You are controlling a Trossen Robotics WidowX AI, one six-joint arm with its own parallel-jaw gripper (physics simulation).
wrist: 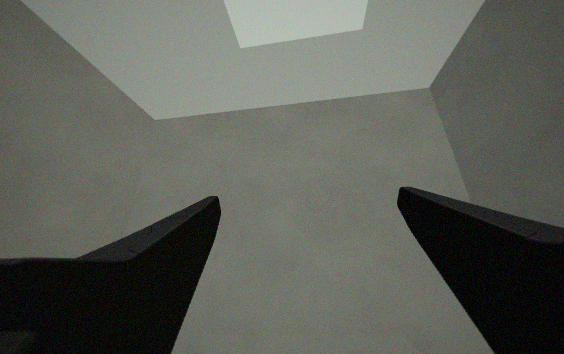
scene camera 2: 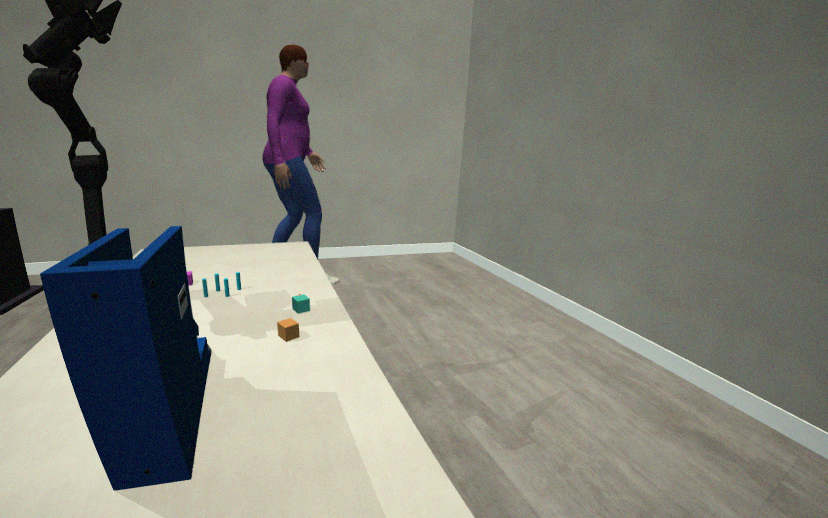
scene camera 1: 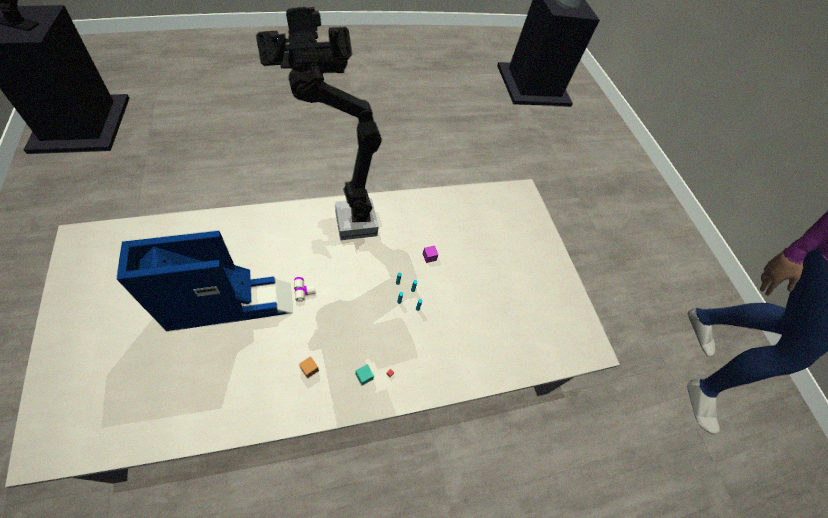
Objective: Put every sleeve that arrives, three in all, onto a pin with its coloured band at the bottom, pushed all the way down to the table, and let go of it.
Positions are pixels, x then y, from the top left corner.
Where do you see a blue dispenser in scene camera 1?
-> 185, 281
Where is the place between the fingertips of my gripper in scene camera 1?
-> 309, 34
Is my gripper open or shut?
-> Open.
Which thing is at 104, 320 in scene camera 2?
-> A blue dispenser.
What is my gripper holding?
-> Nothing.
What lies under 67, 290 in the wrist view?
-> My gripper.
